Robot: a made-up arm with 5 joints.
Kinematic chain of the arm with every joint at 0, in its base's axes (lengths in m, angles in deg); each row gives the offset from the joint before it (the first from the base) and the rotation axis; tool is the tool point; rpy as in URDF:
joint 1: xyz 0 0 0.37 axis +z
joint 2: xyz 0 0 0 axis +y
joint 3: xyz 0.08 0 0.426 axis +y
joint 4: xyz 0.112 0 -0.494 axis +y
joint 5: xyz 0.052 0 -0.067 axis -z
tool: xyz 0 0 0 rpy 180 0 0
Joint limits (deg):
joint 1: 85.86..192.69
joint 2: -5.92..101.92
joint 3: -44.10..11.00
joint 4: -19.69..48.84
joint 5: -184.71..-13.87
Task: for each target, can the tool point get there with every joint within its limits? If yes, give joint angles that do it. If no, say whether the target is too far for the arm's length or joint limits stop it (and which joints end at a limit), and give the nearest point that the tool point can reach.
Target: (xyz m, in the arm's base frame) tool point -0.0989 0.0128 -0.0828
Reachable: yes | joints 172.63 74.58 -26.91 20.14 -114.76
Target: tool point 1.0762 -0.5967 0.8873
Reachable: no: too far | nearest point 0.1517 -0.0841 0.3324 | short by 1.194 m
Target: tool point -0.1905 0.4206 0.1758
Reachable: yes | joints 114.36 25.12 -29.70 -0.18 -33.99
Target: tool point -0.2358 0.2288 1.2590
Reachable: no: joint limits stop it (at a limit: joint 2, joint 3, joint 4) | nearest point -0.4069 0.3949 0.5959 | short by 0.705 m
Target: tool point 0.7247 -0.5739 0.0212
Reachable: no: joint limits stop it (at a limit: joint 2) | nearest point 0.1454 -0.1152 0.1230 | short by 0.746 m
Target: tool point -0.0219 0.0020 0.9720
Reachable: no: joint limits stop it (at a limit: joint 1, joint 2, joint 3, joint 4) | nearest point -0.0122 -0.1682 0.3403 | short by 0.654 m
